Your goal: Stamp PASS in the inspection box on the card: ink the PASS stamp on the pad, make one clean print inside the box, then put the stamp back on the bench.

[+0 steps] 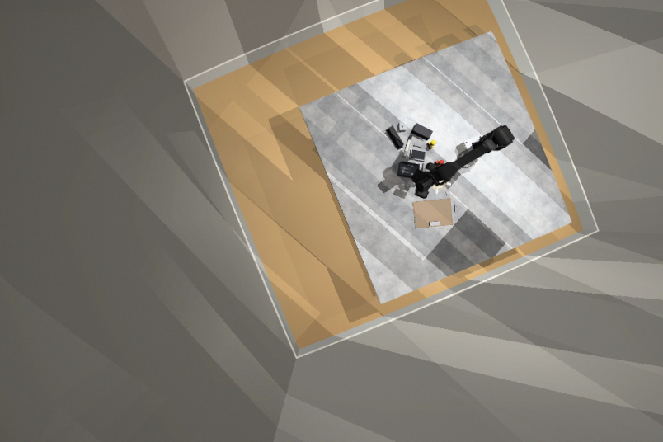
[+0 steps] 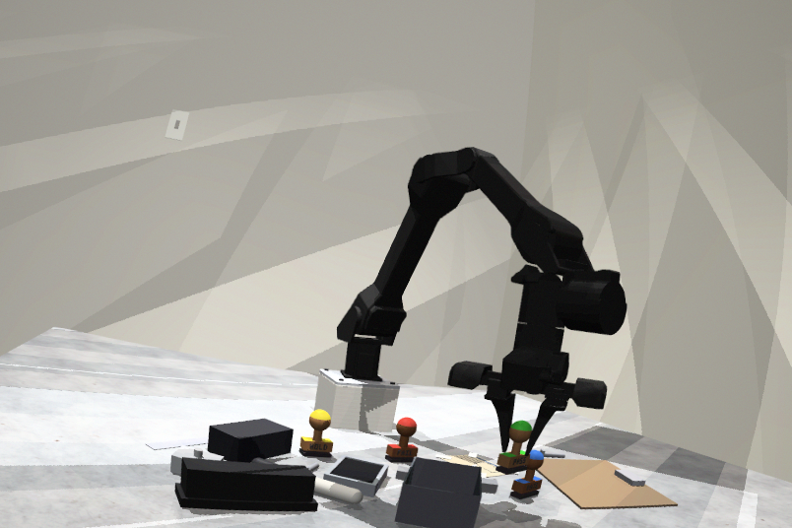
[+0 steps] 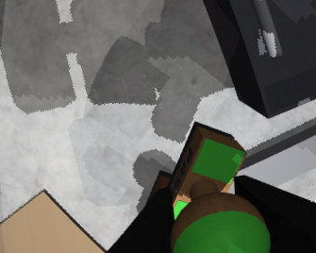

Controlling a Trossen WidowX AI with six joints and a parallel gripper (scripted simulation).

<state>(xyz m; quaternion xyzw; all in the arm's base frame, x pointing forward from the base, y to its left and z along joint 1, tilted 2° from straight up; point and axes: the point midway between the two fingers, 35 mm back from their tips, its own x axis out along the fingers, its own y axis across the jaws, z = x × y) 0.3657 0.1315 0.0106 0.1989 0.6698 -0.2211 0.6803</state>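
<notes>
Now: gripper tip 5 cm past the dark ink pad, 17 cm to the left of it and 6 cm above it. The rest, counted from my gripper tip: blue-knobbed stamp (2 cm behind, 4 cm to the left, 5 cm below); grey bin (3 cm ahead, 10 cm to the right, 5 cm below); green-topped stamp (right at my gripper tip).
</notes>
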